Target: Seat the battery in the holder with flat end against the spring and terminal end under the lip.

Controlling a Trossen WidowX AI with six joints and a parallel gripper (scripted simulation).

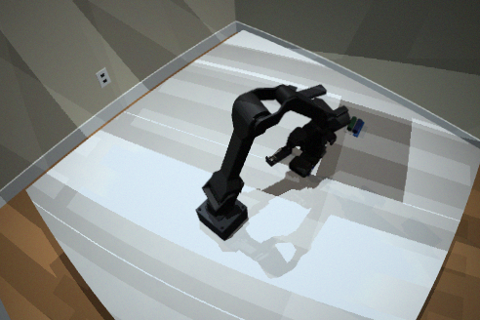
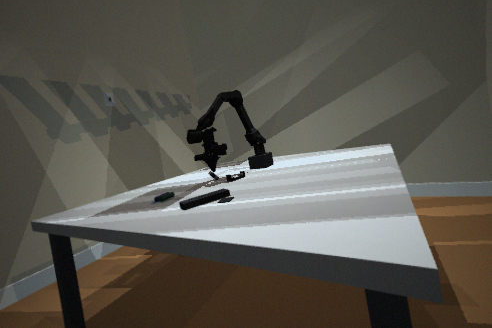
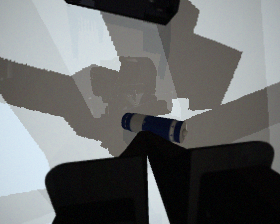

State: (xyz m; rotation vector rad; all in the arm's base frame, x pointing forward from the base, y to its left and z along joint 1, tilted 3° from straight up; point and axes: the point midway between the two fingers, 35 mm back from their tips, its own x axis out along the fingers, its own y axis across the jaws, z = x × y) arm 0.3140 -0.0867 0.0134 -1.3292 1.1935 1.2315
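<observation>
The battery lies 2 cm below my gripper tip and 1 cm ahead of it. Round my gripper tip: long black bar 30 cm ahead, 24 cm to the left, 3 cm below.
</observation>
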